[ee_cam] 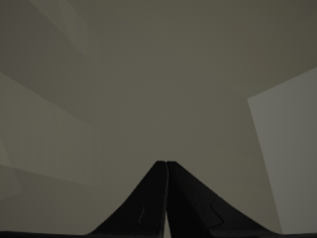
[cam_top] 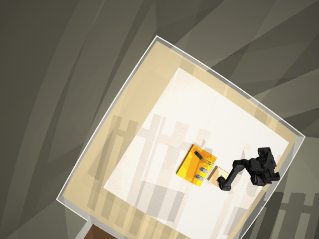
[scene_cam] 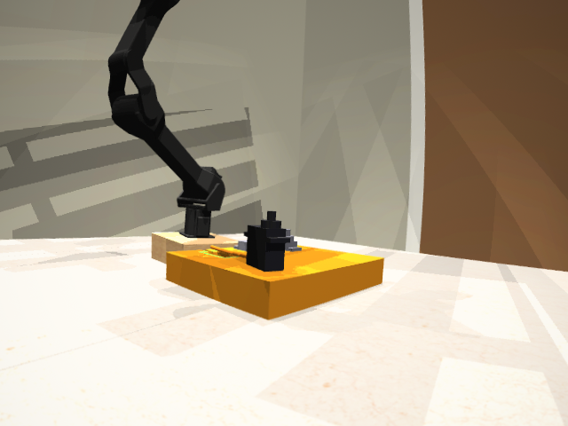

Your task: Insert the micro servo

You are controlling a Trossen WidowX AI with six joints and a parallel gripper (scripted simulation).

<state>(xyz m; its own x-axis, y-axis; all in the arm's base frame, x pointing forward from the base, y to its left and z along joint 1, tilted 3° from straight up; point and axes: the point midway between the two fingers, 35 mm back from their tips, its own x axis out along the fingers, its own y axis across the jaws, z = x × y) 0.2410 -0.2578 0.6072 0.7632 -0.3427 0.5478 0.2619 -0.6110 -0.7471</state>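
My gripper tip is 65 cm above the yellow-orange deck and 32 cm to the right of it.
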